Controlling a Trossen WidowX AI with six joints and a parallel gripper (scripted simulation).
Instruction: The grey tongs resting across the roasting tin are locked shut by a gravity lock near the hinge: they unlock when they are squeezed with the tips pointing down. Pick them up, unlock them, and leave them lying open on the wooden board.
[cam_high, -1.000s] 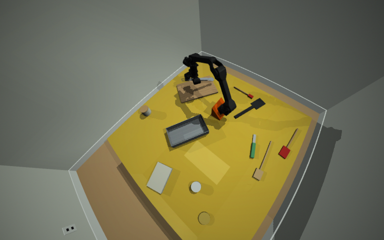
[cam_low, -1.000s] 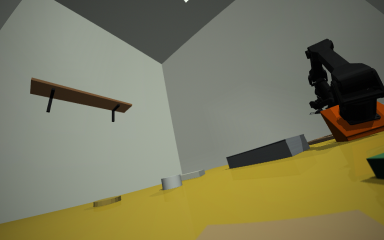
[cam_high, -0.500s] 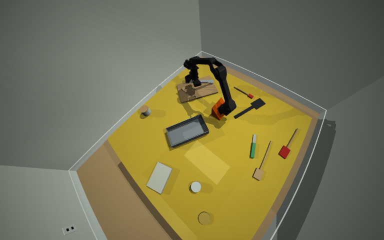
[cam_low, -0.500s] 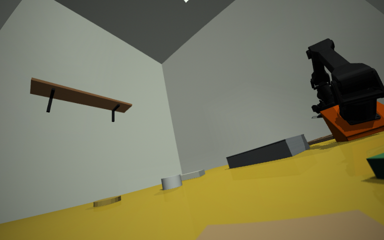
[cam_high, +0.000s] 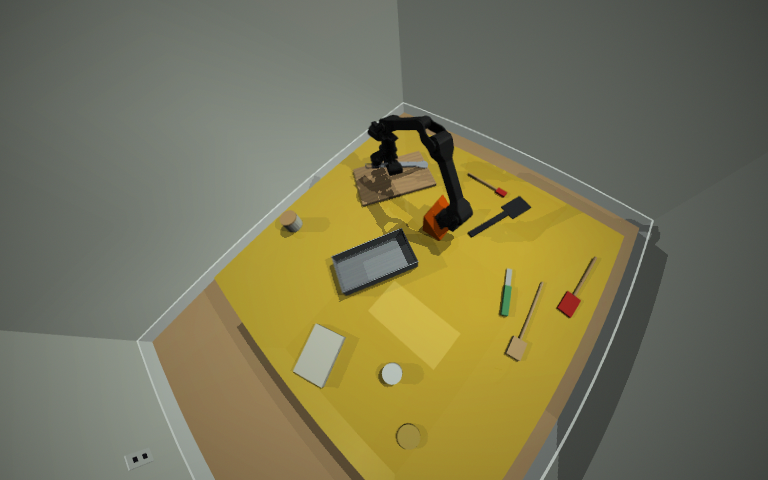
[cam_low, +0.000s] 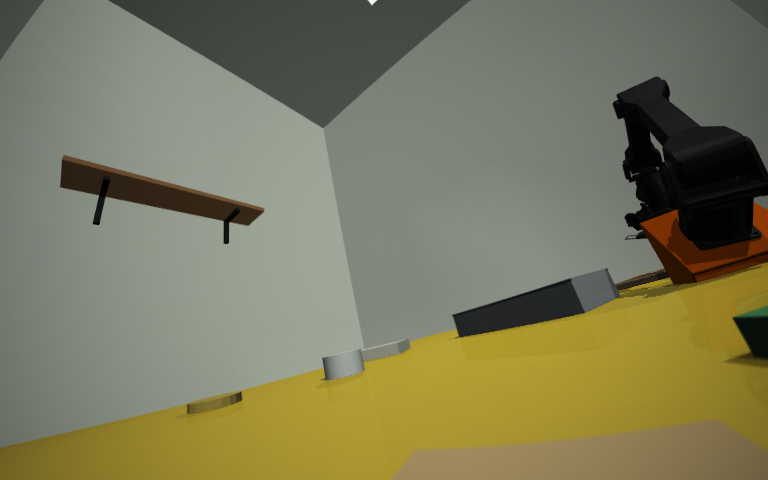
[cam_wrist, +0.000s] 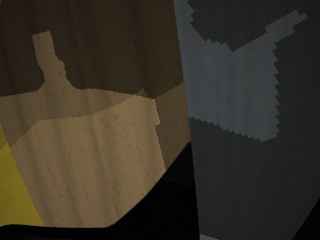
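The yellow lock piece lies 4 cm above my gripper tip. The rest, counted from my gripper tip: wooden board: 4 cm below; roasting tin: 37 cm ahead, 27 cm to the left, 2 cm below; red-tipped tool: 39 cm to the left, 26 cm behind, 4 cm below.
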